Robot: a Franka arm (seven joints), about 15 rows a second.
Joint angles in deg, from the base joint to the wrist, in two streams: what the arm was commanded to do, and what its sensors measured. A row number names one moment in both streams.
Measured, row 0: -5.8 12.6 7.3 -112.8 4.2 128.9 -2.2
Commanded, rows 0 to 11: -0.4 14.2 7.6 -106.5 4.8 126.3 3.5; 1.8 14.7 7.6 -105.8 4.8 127.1 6.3; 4.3 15.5 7.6 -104.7 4.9 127.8 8.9; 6.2 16.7 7.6 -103.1 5.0 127.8 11.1; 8.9 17.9 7.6 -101.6 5.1 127.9 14.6; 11.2 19.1 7.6 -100.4 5.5 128.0 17.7; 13.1 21.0 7.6 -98.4 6.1 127.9 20.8; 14.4 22.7 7.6 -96.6 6.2 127.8 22.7; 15.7 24.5 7.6 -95.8 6.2 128.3 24.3; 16.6 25.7 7.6 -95.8 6.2 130.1 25.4; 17.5 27.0 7.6 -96.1 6.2 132.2 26.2; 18.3 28.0 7.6 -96.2 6.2 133.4 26.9
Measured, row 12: 17.6 24.2 7.6 -98.5 5.4 131.2 25.5
